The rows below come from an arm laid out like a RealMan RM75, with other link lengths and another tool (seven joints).
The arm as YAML. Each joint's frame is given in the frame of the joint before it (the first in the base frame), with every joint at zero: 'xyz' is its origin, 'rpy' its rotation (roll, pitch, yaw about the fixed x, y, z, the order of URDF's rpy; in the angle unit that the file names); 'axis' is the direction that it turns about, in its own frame. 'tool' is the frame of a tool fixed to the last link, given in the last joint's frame.
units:
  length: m
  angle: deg
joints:
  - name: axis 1
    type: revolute
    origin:
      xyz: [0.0, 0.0, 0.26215]
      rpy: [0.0, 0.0, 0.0]
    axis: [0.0, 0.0, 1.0]
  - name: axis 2
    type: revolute
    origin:
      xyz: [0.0, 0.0, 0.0]
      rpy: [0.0, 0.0, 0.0]
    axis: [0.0, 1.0, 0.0]
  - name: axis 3
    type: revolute
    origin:
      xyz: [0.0, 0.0, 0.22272]
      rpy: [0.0, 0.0, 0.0]
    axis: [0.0, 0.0, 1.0]
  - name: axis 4
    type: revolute
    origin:
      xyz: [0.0, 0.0, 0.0]
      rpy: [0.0, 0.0, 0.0]
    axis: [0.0, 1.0, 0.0]
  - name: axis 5
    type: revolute
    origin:
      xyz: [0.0, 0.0, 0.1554]
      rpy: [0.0, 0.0, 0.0]
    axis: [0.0, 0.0, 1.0]
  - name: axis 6
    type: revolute
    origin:
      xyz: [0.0, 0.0, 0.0]
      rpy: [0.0, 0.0, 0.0]
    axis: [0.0, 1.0, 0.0]
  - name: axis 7
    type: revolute
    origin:
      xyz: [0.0, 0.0, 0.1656]
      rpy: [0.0, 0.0, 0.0]
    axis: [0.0, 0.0, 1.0]
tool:
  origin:
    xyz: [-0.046, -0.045, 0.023]
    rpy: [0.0, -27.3, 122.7]
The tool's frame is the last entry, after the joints.
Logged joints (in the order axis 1, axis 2, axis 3, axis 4, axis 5, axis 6, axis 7), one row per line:
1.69 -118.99 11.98 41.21 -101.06 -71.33 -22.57
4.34 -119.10 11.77 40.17 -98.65 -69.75 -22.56
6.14 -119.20 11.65 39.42 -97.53 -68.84 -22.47
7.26 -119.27 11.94 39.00 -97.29 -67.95 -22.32
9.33 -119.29 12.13 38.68 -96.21 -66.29 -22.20
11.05 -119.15 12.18 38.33 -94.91 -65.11 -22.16
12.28 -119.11 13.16 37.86 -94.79 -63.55 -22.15
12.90 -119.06 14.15 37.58 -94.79 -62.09 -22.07
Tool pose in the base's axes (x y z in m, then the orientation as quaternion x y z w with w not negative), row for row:
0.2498 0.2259 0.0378 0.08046 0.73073 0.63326 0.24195
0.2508 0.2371 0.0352 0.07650 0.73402 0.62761 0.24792
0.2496 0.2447 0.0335 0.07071 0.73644 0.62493 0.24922
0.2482 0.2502 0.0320 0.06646 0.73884 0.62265 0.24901
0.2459 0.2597 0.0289 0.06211 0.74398 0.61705 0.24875
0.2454 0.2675 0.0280 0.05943 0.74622 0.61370 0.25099
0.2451 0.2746 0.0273 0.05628 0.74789 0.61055 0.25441
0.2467 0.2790 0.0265 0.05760 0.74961 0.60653 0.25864
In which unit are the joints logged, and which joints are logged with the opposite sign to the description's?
The joints are logged in degrees. Opposite sign: axis 2.
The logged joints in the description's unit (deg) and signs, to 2 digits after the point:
1.69 118.99 11.98 41.21 -101.06 -71.33 -22.57
4.34 119.10 11.77 40.17 -98.65 -69.75 -22.56
6.14 119.20 11.65 39.42 -97.53 -68.84 -22.47
7.26 119.27 11.94 39.00 -97.29 -67.95 -22.32
9.33 119.29 12.13 38.68 -96.21 -66.29 -22.20
11.05 119.15 12.18 38.33 -94.91 -65.11 -22.16
12.28 119.11 13.16 37.86 -94.79 -63.55 -22.15
12.90 119.06 14.15 37.58 -94.79 -62.09 -22.07

